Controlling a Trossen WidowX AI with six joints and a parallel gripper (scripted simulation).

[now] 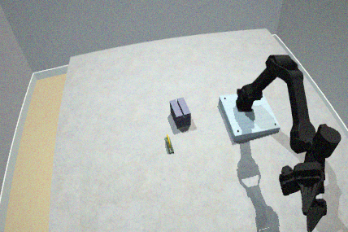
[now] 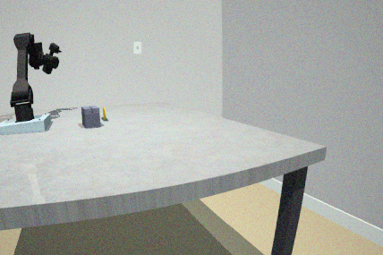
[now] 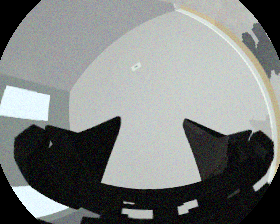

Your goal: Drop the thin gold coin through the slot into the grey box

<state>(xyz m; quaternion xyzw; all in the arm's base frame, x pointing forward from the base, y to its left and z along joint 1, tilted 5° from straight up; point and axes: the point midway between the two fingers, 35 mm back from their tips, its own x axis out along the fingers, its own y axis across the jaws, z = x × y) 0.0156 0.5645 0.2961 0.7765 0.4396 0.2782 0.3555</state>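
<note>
Now: gripper tip 44 cm to the left of the gold coin, 32 cm short of it and 30 cm above it.
</note>
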